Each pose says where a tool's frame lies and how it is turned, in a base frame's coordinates. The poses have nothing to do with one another.
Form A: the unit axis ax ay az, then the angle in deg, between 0 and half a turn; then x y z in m.
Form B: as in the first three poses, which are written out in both.
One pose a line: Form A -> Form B
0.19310 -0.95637 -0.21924 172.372 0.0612 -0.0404 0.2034 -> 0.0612 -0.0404 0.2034 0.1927 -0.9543 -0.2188 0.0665
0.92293 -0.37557 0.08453 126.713 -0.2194 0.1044 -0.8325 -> -0.2194 0.1044 -0.8325 0.8249 -0.3357 0.0756 0.4484
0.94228 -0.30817 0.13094 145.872 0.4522 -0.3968 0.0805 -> 0.4522 -0.3968 0.0805 0.9008 -0.2946 0.1252 0.2934
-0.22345 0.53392 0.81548 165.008 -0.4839 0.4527 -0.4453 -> -0.4839 0.4527 -0.4453 -0.2215 0.5294 0.8085 0.1305
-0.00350 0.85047 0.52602 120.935 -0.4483 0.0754 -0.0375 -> -0.4483 0.0754 -0.0375 -0.0030 0.7400 0.4577 0.4929
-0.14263 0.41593 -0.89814 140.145 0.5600 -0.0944 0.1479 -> 0.5600 -0.0944 0.1479 -0.1341 0.3910 -0.8444 0.3408
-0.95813 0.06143 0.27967 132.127 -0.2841 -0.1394 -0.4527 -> -0.2841 -0.1394 -0.4527 -0.8757 0.0561 0.2556 0.4057
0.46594 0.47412 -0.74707 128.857 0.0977 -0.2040 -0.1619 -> 0.0977 -0.2040 -0.1619 0.4203 0.4277 -0.6739 0.4316
